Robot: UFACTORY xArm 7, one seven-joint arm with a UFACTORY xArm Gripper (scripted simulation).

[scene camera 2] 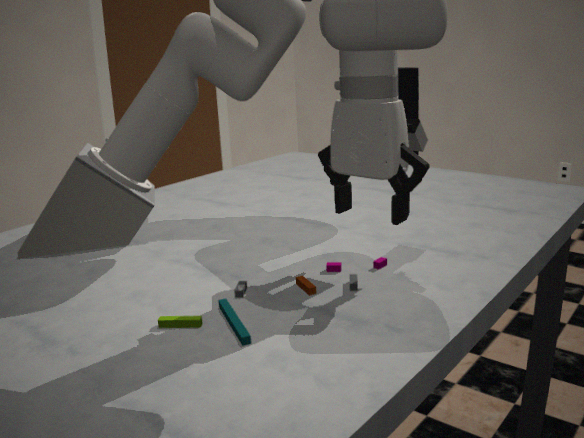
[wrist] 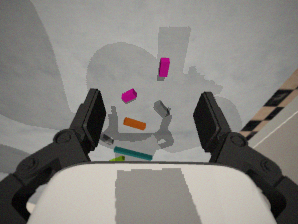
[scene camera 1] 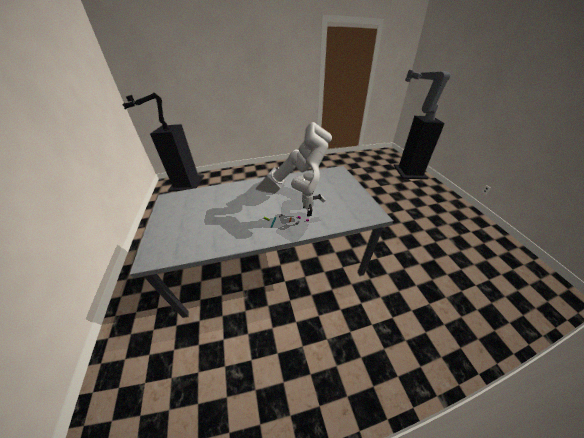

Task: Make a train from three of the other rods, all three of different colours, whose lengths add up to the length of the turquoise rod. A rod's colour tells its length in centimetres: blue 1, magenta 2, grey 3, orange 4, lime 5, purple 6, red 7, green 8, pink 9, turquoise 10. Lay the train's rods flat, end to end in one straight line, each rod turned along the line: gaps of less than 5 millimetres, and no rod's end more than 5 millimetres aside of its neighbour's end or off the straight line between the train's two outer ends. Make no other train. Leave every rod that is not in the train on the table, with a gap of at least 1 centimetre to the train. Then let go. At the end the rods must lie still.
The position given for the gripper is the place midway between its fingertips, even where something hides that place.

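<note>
Scene camera 2: gripper (scene camera 2: 370,216) visible. Wrist view: gripper (wrist: 150,102) visible too.
</note>
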